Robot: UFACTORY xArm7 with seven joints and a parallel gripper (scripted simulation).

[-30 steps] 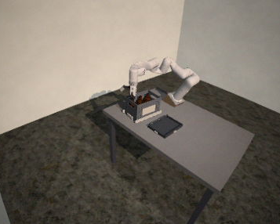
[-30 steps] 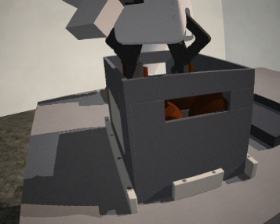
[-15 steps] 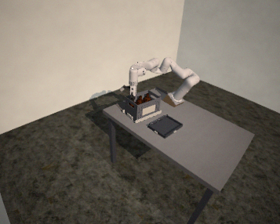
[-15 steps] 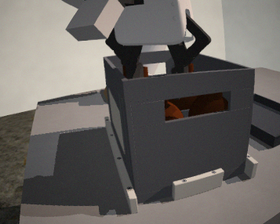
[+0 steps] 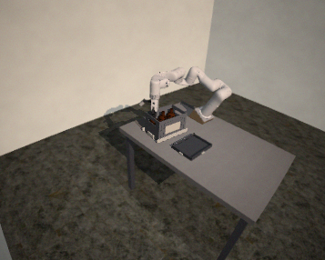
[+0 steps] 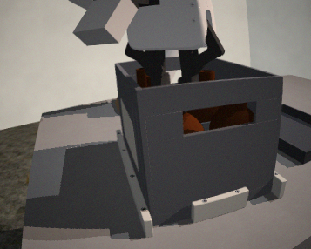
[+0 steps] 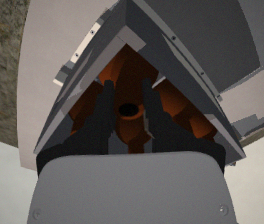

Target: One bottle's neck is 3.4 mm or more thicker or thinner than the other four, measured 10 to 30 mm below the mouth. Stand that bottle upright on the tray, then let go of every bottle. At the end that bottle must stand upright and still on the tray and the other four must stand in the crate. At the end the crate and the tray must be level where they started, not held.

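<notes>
My gripper is now 80 mm past the dark grey crate, 50 mm to the right of it and 70 mm above it. The rest, counted from my hand: dark flat tray (80 mm behind, 340 mm to the left, 150 mm below); glass bottle (180 mm behind, 20 mm to the left, 70 mm below).
</notes>
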